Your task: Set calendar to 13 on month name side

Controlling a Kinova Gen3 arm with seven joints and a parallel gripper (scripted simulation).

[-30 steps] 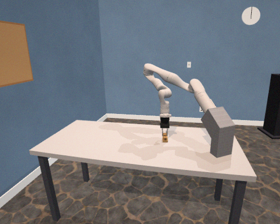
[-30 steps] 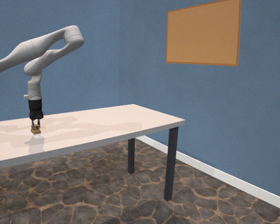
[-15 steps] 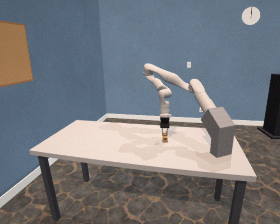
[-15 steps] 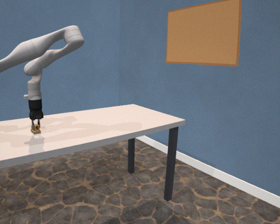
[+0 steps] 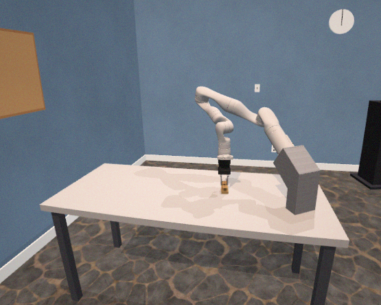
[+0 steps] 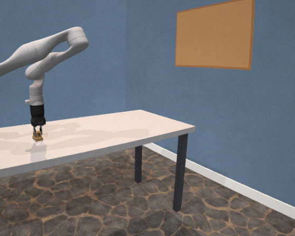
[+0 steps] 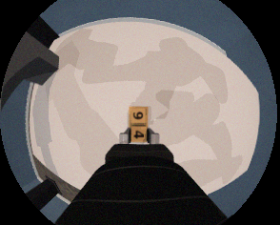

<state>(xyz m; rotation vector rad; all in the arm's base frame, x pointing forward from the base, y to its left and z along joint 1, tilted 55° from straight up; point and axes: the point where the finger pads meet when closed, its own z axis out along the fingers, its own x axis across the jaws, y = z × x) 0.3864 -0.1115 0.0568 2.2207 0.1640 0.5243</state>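
Right now the wooden tray is 2 cm to the left of my hand and 4 cm below it.
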